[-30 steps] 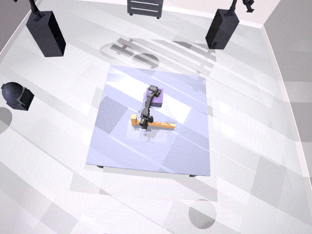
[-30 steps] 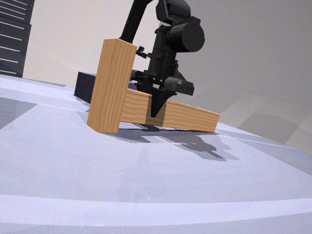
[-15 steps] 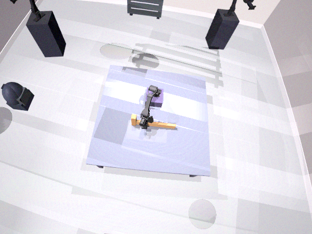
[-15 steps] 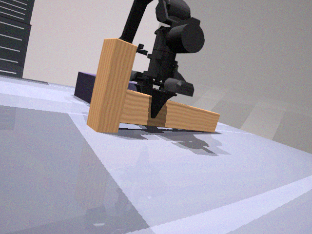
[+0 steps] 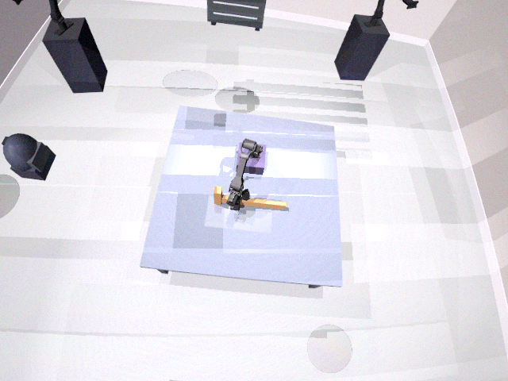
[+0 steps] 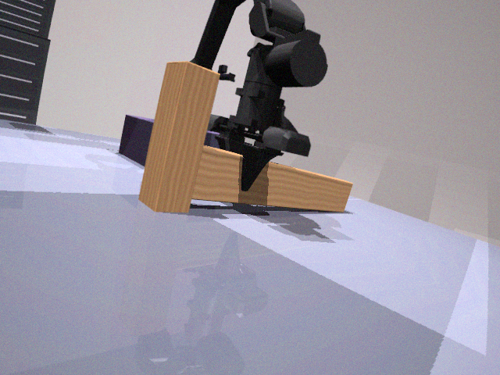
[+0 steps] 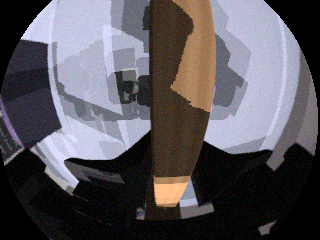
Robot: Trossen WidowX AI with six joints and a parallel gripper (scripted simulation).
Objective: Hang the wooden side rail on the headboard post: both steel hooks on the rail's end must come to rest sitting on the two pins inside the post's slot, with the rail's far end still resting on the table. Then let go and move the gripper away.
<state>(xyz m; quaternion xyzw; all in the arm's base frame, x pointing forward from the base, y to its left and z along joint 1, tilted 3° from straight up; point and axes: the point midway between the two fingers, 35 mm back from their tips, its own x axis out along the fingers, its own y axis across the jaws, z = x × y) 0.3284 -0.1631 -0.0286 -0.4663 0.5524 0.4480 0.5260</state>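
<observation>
My gripper tip is now 20 mm past the wooden headboard post, 120 mm to the left of it and 50 mm below it.
</observation>
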